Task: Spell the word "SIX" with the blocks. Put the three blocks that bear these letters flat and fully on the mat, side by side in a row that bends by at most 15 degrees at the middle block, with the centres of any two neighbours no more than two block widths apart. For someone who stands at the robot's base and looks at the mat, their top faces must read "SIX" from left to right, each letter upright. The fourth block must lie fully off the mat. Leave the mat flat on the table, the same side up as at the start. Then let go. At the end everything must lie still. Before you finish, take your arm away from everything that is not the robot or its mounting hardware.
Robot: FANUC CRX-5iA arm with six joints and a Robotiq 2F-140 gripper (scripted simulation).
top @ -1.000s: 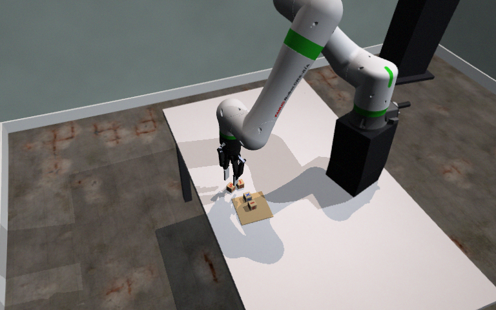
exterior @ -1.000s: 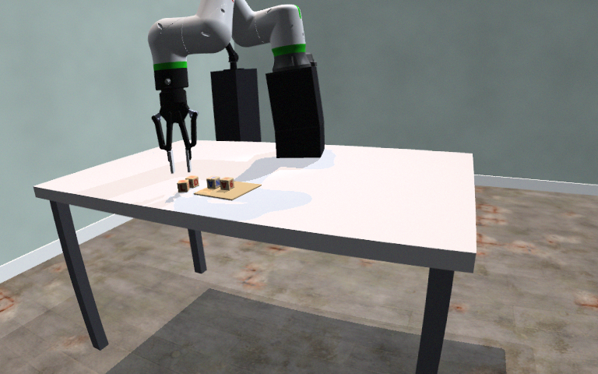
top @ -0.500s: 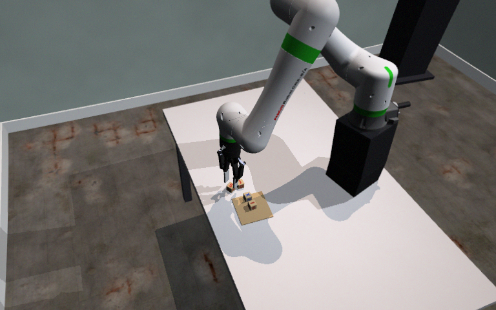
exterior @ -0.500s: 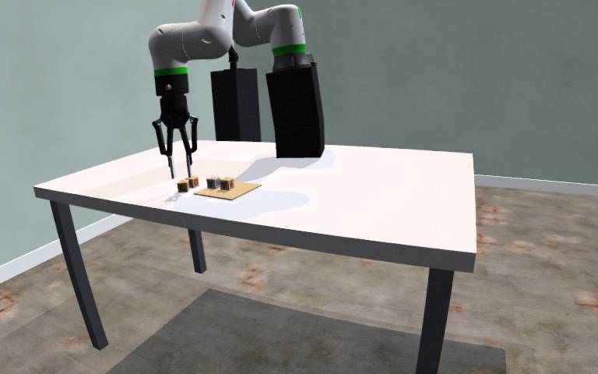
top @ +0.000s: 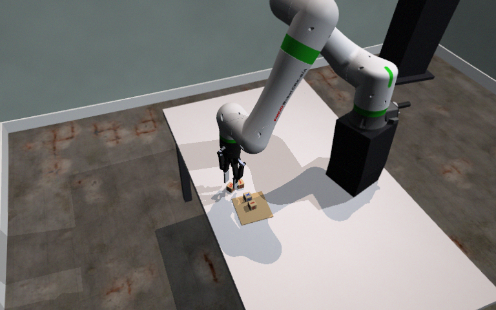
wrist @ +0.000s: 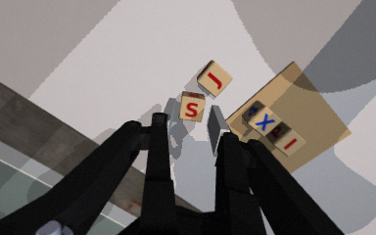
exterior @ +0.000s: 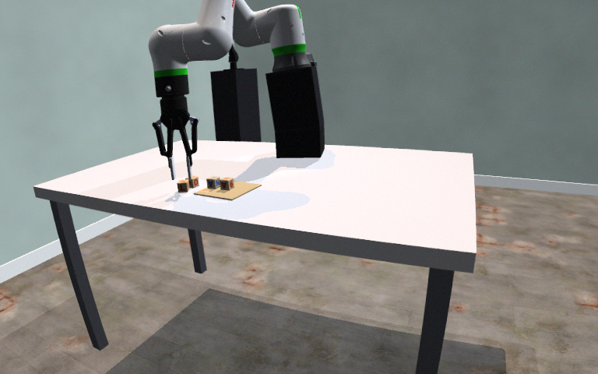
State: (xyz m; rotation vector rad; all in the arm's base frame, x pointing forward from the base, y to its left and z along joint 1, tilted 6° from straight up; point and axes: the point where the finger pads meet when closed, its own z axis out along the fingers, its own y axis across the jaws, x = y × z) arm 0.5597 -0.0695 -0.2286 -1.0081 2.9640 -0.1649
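Now: hand 12 cm to the right of the block, 6 cm past it and 5 cm above it. Round my hand: tan mat (12 cm to the left, 7 cm below, 6 cm behind).
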